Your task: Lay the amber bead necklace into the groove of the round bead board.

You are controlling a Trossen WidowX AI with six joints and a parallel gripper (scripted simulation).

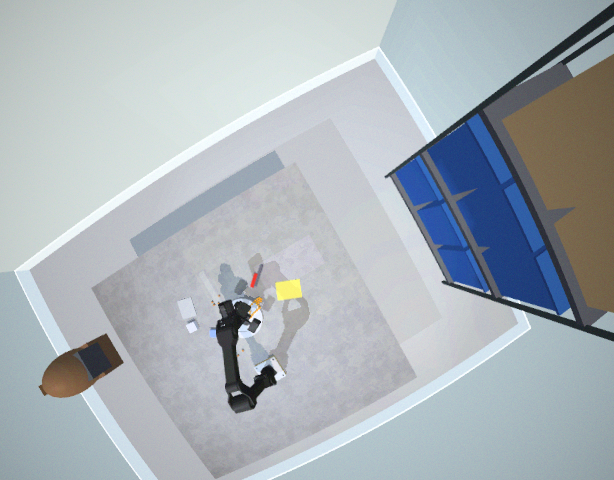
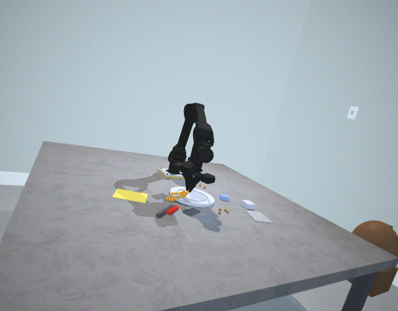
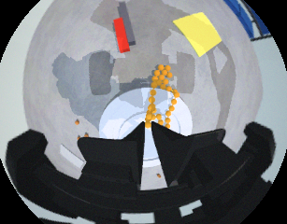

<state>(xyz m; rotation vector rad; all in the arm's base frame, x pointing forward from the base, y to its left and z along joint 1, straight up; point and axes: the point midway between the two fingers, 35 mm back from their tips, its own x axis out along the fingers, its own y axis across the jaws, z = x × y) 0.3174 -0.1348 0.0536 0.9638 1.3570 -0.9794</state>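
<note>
My gripper tip is 2 cm past the round white bead board, 5 cm to the right of it and 3 cm above it. Round my gripper tip: yellow sheet 6 cm behind, 22 cm to the right, 4 cm below; then blue block 2 cm ahead, 21 cm to the left, 3 cm below; then grey tool 9 cm ahead, 14 cm to the right, 3 cm below.
</note>
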